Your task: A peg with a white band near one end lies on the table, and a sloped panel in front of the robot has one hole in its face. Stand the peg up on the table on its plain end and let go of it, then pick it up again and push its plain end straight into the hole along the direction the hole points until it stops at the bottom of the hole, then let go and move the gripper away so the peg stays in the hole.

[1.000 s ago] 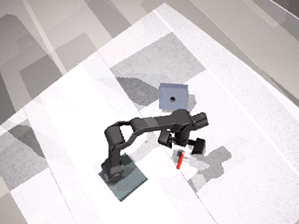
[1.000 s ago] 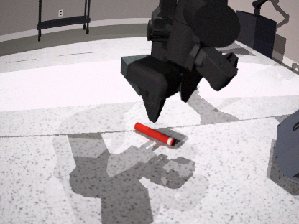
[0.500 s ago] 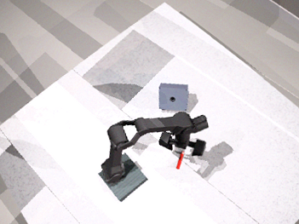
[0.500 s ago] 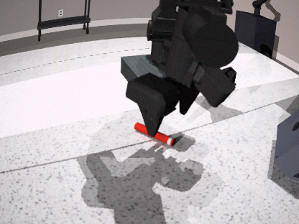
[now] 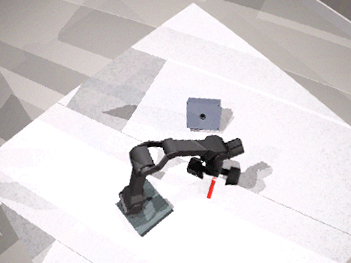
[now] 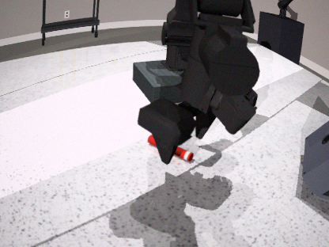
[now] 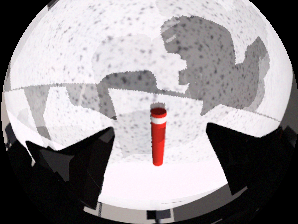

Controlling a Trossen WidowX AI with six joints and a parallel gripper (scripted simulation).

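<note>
Right now my gripper tip is 10 mm past the red peg and 10 mm above it. From my gripper tip the other things lie so: grey-blue sloped panel 150 mm ahead, 230 mm to the left, 40 mm above.
</note>
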